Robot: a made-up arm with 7 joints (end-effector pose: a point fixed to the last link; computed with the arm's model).
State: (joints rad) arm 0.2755 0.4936 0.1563 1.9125 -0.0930 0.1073 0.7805
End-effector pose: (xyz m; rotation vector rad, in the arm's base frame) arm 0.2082 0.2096 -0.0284 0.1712 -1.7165 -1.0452
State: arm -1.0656 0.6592 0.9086 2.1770 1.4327 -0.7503 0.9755
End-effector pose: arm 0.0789 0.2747 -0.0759 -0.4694 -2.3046 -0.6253
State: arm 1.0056 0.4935 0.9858 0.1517 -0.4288 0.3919 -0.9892
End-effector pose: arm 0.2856 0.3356 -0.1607 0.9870 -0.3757 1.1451
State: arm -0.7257 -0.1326 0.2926 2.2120 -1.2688 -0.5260 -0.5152
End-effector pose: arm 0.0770 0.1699 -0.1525 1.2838 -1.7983 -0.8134
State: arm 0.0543 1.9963 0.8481 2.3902 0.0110 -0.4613 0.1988
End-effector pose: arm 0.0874 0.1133 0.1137 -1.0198 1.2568 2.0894
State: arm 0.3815 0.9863 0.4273 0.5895 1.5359 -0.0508 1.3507
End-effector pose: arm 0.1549 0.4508 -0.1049 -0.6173 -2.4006 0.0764
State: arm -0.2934 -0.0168 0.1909 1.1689 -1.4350 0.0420 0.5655
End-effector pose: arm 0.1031 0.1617 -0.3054 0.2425 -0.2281 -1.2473
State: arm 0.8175 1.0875 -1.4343 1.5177 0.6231 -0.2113 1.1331
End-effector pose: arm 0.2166 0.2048 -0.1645 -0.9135 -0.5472 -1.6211
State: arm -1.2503 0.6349 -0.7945 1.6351 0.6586 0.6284 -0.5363
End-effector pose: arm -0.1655 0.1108 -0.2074 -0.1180 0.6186 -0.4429
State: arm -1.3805 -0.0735 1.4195 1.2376 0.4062 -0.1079 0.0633
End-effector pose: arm -0.2519 0.3046 -0.0786 1.3728 -0.2135 0.6786
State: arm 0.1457 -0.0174 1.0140 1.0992 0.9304 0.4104 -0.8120
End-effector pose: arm 0.1367 0.2817 -0.2606 0.1217 -0.3291 1.8954
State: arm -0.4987 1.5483 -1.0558 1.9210 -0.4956 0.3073 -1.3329
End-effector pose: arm 0.0020 0.2361 -0.1965 0.9143 -1.4971 -1.5614
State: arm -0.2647 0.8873 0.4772 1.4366 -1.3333 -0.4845 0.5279
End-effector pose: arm 0.1605 0.3513 -0.1044 1.0333 -0.1982 -1.8187
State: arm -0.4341 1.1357 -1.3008 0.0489 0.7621 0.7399 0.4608
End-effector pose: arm -0.0700 0.4775 -0.1574 0.8322 1.2973 -0.0414
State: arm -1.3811 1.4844 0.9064 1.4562 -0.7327 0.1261 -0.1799
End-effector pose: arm 0.1650 0.3479 -0.0974 1.4898 -0.4871 -1.8006
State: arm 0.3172 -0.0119 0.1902 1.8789 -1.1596 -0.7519 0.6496
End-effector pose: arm 0.2210 0.1659 -0.0523 0.9935 -1.7596 -1.6581
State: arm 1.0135 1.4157 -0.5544 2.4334 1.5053 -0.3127 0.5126
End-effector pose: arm 0.1231 0.1425 0.0582 -1.0712 -2.0158 -1.4524
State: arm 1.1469 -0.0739 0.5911 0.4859 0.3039 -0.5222 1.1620
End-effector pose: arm 0.3676 0.1568 -0.0778 -0.9124 -2.3870 -0.2590
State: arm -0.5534 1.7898 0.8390 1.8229 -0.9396 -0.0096 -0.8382
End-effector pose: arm 0.2052 0.2239 0.0774 -1.7110 1.4123 1.2001
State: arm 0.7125 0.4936 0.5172 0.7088 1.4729 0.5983 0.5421
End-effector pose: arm 0.2627 0.3489 -0.1249 -1.4429 -1.6504 0.9453
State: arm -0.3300 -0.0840 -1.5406 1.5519 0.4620 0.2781 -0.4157
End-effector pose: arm -0.0482 -0.0917 -0.1599 -1.0125 -0.5671 -0.6154
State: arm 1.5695 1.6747 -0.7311 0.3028 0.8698 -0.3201 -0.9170
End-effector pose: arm 0.0018 0.5108 0.0459 1.9594 -1.3430 1.8812
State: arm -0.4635 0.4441 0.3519 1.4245 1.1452 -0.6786 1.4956
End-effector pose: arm 0.1003 0.2845 -0.2294 -0.6994 -2.0212 -0.5962
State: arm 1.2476 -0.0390 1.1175 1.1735 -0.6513 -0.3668 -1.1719
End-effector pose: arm 0.2803 0.2913 -0.0057 1.2226 -1.4625 2.2311
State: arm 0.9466 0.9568 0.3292 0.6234 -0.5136 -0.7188 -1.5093
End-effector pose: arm 0.2041 0.4378 -0.0061 -1.9592 1.8217 -1.1382
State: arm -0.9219 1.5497 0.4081 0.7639 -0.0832 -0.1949 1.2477
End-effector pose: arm 0.1191 0.4616 -0.0746 0.0522 0.3895 -1.0069
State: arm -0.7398 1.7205 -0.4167 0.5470 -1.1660 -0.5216 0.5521
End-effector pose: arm 0.0796 0.4903 -0.0588 -0.0042 1.5923 -1.8646
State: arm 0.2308 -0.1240 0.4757 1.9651 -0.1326 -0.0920 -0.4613
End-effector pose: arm 0.1909 0.2043 -0.0697 0.7612 -2.0714 0.9037
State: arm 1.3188 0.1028 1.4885 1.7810 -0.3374 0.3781 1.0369
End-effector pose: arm 0.1168 0.3448 -0.0129 0.1425 -2.4608 0.7277
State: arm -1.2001 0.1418 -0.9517 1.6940 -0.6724 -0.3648 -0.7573
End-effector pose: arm -0.1224 -0.0136 -0.1755 -0.2854 -1.1652 -0.2862
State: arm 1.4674 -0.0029 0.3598 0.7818 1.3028 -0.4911 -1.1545
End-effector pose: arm 0.3404 0.1804 0.1019 -0.9519 -0.8076 2.1682
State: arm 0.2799 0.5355 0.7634 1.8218 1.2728 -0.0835 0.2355
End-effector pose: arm 0.1505 0.3153 0.0009 -0.4467 -2.6938 0.5029
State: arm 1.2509 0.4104 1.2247 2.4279 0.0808 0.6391 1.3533
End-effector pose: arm -0.0125 0.2567 0.0526 0.8094 -2.7674 -0.4316
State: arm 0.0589 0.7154 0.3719 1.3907 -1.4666 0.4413 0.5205
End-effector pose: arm 0.1962 0.3289 -0.1047 1.4976 -0.1136 -0.7775
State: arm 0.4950 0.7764 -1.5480 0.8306 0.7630 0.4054 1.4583
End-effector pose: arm 0.1626 0.2456 -0.2938 -1.0842 0.4167 -0.6590
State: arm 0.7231 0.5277 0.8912 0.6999 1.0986 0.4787 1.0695
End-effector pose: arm 0.2223 0.3905 -0.1252 -1.3198 -2.2666 0.6167
